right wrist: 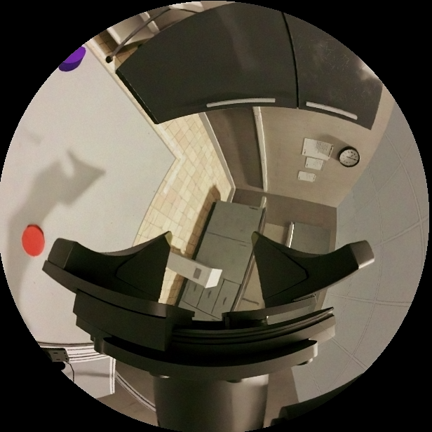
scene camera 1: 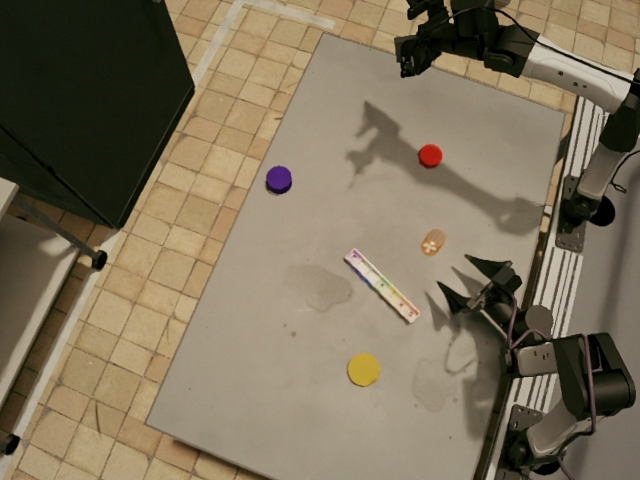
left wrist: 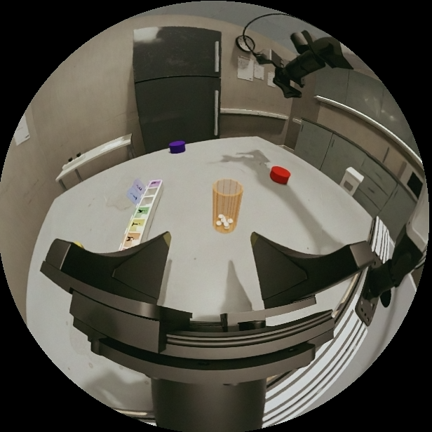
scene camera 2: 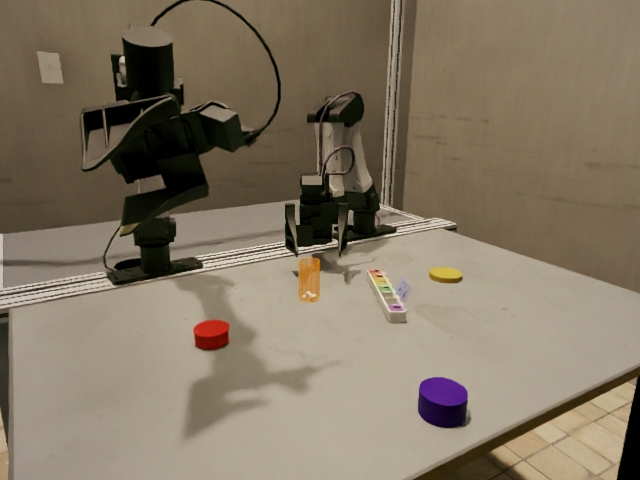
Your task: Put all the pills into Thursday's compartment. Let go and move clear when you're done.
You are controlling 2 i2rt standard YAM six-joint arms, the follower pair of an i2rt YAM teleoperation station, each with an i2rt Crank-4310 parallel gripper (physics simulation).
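Places are measured from the left arm's base along level axes (x down, y ahead, z right), in metres.
Where they show: left gripper, fingertip midpoint: (scene camera 1: 451, 267) (scene camera 2: 318, 254); right gripper, fingertip midpoint: (scene camera 2: 108, 204); left arm's base, link origin: (scene camera 1: 516, 452) (scene camera 2: 364, 234); right arm's base, link origin: (scene camera 1: 572, 213) (scene camera 2: 156, 272).
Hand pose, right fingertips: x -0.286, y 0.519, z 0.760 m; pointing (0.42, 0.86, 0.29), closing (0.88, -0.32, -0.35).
Each offset is from my right fingertips to the top centre of the thing. Level surfaces: height alone.
An upright, open-topped orange see-through bottle {dx +0.199, dy -0.207, dz -0.379 m} (scene camera 1: 437, 236) (scene camera 2: 309, 273) (left wrist: 227, 200) stands on the table with several white pills {dx +0.268, dy -0.205, dz -0.380 m} (scene camera 1: 430, 246) (scene camera 2: 309, 295) (left wrist: 224, 221) at its bottom. The long weekly pill organizer {dx +0.225, dy -0.124, dz -0.511 m} (scene camera 1: 382, 285) (scene camera 2: 386, 297) (left wrist: 142, 212) lies beside it. Its two blue-violet lids {dx +0.225, dy -0.063, dz -0.498 m} (scene camera 2: 402, 289) (left wrist: 136, 191) stand open, and the two compartments between the purple and green lids look empty. My left gripper (scene camera 1: 452, 269) (scene camera 2: 318, 255) (left wrist: 210, 233) is open and empty, low on the robot's side of the bottle, with the fingers apart from it. My right gripper (scene camera 2: 104, 200) (right wrist: 211, 233) is open and empty, raised high away from both.
A red disc {dx +0.253, dy -0.145, dz -0.154 m} (scene camera 1: 430, 156) (scene camera 2: 211, 334) (left wrist: 280, 175) (right wrist: 33, 240), a purple disc {dx +0.246, dy +0.183, dz -0.339 m} (scene camera 1: 279, 179) (scene camera 2: 442, 401) (left wrist: 177, 147) and a yellow disc {dx +0.267, dy -0.145, dz -0.696 m} (scene camera 1: 363, 369) (scene camera 2: 445, 274) lie apart on the grey table {dx +0.279 m} (scene camera 1: 248, 330). The robot's rail runs along one table edge.
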